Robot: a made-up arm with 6 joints.
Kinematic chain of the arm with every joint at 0, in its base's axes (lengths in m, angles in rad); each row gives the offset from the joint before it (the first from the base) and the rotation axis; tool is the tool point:
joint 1: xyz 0 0 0.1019 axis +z
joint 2: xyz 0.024 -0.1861 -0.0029 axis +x
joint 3: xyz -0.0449 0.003 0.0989 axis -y
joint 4: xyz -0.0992 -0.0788 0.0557 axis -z
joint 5: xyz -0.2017 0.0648 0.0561 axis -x
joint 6: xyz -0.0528 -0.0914 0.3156 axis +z
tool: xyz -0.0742 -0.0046 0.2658
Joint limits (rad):
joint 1: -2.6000..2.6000
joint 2: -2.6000..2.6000
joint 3: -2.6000..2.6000
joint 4: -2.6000..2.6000
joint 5: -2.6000..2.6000
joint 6: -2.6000..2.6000
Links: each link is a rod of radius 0.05 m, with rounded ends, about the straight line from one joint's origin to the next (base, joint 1, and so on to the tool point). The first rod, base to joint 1, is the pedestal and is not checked.
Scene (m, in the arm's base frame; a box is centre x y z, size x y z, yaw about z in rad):
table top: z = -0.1
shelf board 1: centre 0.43 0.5 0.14 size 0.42 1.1 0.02 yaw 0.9
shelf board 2: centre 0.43 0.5 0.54 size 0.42 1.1 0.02 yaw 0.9
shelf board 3: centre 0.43 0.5 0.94 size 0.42 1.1 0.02 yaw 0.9
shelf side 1: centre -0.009 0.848 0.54 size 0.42 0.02 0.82 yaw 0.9
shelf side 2: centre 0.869 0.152 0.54 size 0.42 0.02 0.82 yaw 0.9
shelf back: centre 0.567 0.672 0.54 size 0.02 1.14 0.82 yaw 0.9
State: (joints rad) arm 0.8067 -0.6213 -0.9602 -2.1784 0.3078 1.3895
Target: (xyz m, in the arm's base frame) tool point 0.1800 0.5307 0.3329
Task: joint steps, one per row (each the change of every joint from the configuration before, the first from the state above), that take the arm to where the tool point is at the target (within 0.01 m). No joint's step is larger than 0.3 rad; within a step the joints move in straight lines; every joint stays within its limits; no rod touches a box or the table.
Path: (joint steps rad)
1: 0.0416 -0.2103 0.2464 -0.0367 -0.1200 -0.0711
2: 0.0416 -0.2104 0.2464 -0.0367 -0.1200 -0.0711
3: 0.0415 -0.2103 0.2463 -0.0367 -0.1199 -0.0711
4: 0.0416 -0.2104 0.2464 -0.0366 -0.1200 -0.0712
5: 0.0416 -0.2103 0.2464 -0.0367 -0.1200 -0.0711
6: -0.0201 0.2880 -0.2875 -0.0743 -0.0464 0.1666
7: -0.0201 0.2881 -0.2875 -0.0743 -0.0463 0.1667
8: -0.0201 0.2881 -0.2876 -0.0742 -0.0464 0.1666

